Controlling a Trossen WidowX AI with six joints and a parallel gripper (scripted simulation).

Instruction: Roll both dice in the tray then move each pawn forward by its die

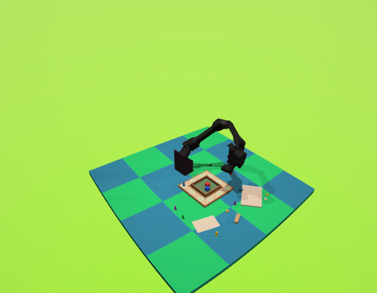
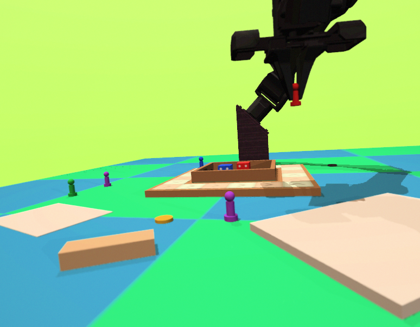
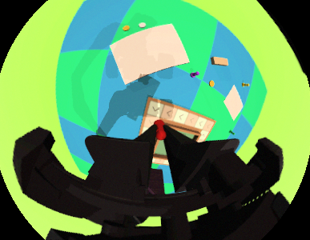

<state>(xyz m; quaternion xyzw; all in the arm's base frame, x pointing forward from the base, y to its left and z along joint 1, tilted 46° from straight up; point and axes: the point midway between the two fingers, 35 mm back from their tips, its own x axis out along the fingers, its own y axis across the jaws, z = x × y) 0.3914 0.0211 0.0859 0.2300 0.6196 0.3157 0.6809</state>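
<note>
Now: gripper tip 240 mm past the blue pawn, 210 mm to the left of it and 120 mm above it. From my gripper tip the other things lie so: sunken tray: 140 mm below, 120 mm behind, 110 mm to the right; then wooden block: 230 mm ahead, 190 mm to the right, 140 mm below; then red pawn: 10 mm above.
</note>
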